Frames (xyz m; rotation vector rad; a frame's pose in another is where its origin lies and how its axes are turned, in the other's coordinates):
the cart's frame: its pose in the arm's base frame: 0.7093 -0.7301 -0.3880 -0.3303 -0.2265 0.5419
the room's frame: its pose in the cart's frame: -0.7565 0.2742 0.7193 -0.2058 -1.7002 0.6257
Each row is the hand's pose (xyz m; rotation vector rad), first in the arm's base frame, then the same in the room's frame.
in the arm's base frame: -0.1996 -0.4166 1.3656 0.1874 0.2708 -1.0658
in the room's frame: 0.8638 -0.9104 -0.4238 0.7980 -2.0060 2.2356
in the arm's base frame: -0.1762 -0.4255 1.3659 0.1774 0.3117 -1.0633
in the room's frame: 0.8443 -0.9241 -0.4317 0.7623 -2.0164 2.1991
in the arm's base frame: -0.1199 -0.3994 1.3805 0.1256 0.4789 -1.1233
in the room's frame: 0.8276 -0.9471 -0.4887 0.6888 -1.9904 2.0188
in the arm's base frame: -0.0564 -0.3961 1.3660 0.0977 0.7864 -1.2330
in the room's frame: 0.7784 -0.9599 -0.5295 0.5346 -1.8575 1.7601
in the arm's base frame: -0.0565 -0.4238 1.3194 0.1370 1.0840 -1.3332
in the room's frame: 0.7382 -0.9348 -0.5032 0.3747 -1.6649 1.5709
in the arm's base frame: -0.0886 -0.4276 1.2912 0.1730 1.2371 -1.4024
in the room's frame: 0.7411 -0.9009 -0.4771 0.3091 -1.5371 1.4799
